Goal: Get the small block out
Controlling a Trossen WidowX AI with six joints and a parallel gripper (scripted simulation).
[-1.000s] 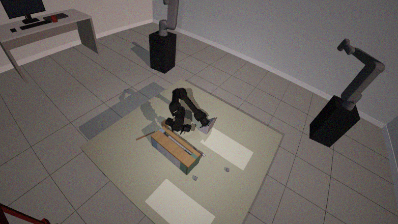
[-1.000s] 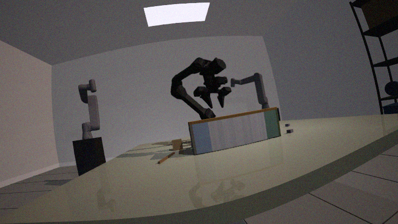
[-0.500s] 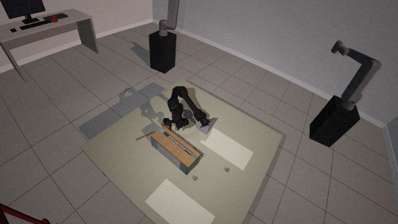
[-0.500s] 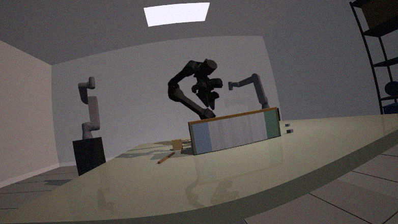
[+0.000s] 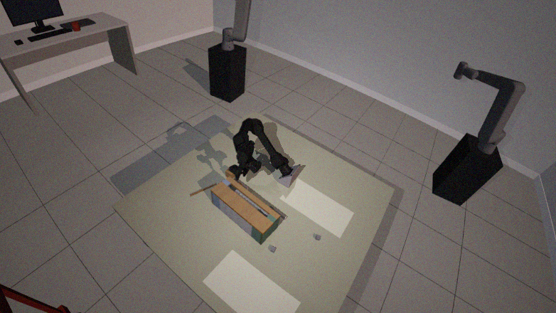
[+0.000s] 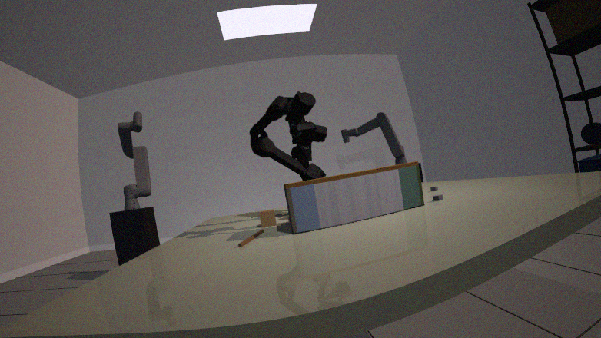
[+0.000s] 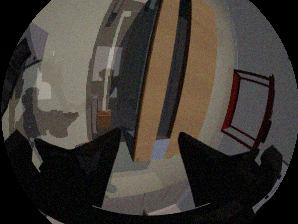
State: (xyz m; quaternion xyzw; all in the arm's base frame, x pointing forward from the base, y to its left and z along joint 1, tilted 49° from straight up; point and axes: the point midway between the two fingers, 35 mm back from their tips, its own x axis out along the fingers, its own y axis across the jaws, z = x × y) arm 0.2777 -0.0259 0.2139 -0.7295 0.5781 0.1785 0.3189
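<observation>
Right now my gripper tip is 50 mm past the brown block, 40 mm to the left of it and 160 mm above it. From my gripper tip the other things lie so: long box 60 mm ahead, 90 mm to the left, 110 mm below; then thin wooden stick 80 mm ahead, 210 mm to the right, 170 mm below.
</observation>
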